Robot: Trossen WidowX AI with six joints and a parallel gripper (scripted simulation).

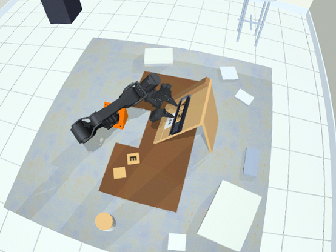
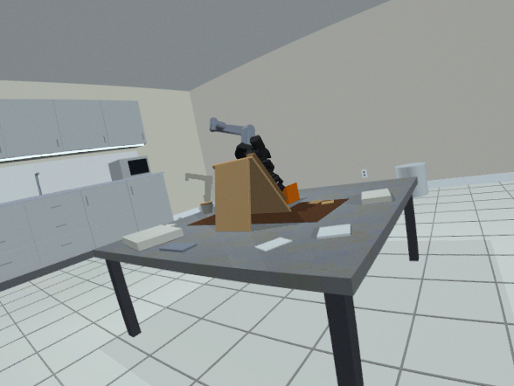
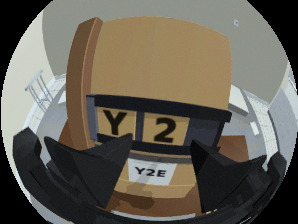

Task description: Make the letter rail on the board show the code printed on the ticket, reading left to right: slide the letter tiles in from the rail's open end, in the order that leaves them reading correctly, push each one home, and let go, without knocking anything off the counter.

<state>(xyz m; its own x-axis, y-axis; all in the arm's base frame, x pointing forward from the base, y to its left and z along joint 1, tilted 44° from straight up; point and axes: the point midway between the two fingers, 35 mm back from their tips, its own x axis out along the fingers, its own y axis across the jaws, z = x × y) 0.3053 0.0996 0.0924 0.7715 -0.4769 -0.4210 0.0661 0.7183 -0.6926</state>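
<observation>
Now: gripper tip 2 cm past the white ticket, 1 cm to the right of it and 9 cm above it. The rest, counted from my gripper tip: grey card 41 cm ahead, 10 cm to the right, 18 cm below; then white box 33 cm ahead, 39 cm to the right, 17 cm below; then brown mat 12 cm behind, 2 cm to the right, 18 cm below.
</observation>
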